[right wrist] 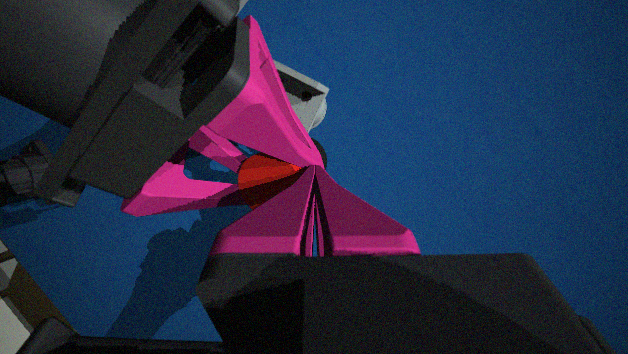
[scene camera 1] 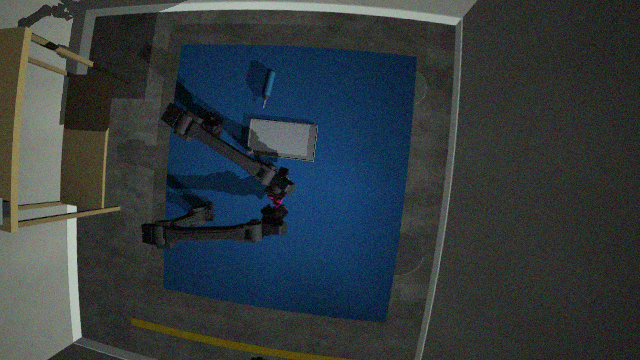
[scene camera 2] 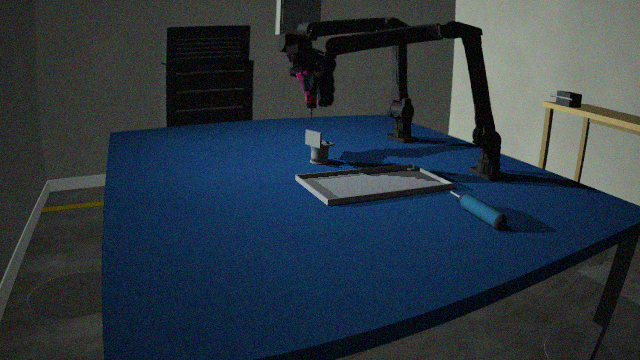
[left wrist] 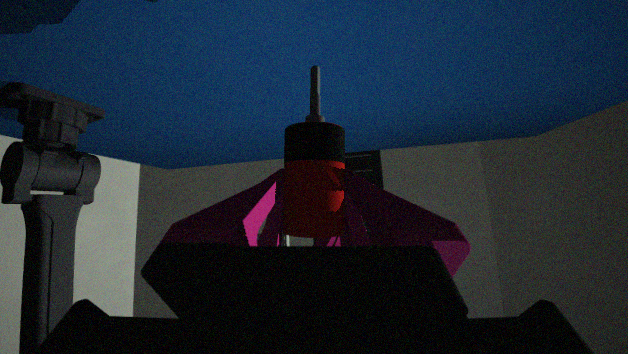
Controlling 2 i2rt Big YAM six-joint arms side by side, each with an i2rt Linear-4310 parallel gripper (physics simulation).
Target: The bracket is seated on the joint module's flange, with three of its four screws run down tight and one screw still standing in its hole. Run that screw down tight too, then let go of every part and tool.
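Places are measured from the left arm's base along level axes (x ahead, y left, z up), in centimetres.
Pixels of known places: left gripper, fingertip midpoint: (right wrist: 297,179) (scene camera 1: 277,201) (scene camera 2: 311,100) (left wrist: 314,177); right gripper, fingertip midpoint: (right wrist: 314,175) (scene camera 1: 279,203) (scene camera 2: 306,94) (left wrist: 344,208); left arm's base, link origin: (scene camera 1: 216,127) (scene camera 2: 487,175); right arm's base, link origin: (scene camera 1: 207,211) (scene camera 2: 401,139) (left wrist: 57,103).
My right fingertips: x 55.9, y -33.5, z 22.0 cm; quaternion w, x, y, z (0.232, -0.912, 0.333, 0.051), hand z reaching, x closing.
Ahead of a thing's pixels: the offset from my right fingertips to its top centre. Level surfaces: height alone.
My left gripper (scene camera 1: 274,200) (left wrist: 314,177) (right wrist: 297,179) is shut on a red-and-black screwdriver @[dx -1.6, dy +1.2, dz +1.3 cm] (scene camera 2: 311,100) (left wrist: 315,142), its bit pointing down above the mat. My right gripper (right wrist: 314,175) is shut with nothing between its fingers; its tips are right by the driver's handle, and whether they touch is unclear. The grey bracket (scene camera 2: 313,138) (right wrist: 311,111) sits upright on the round joint module @[dx -2.8, dy +8.0, dz -15.6 cm] (scene camera 2: 320,154) (right wrist: 321,118), below the driver's bit in scene camera 2. In the right wrist view the left fingers hide much of the bracket; the standing screw cannot be made out.
A shallow grey-white tray (scene camera 1: 315,142) (scene camera 2: 327,202) lies beside the module. A blue-handled screwdriver @[dx -27.4, dy +62.5, dz -17.9 cm] (scene camera 1: 269,83) (scene camera 2: 480,210) lies past the tray on the blue mat @[dz -22.0 cm] (scene camera 1: 360,200) (scene camera 2: 215,250). The two forearms come close together over the mat.
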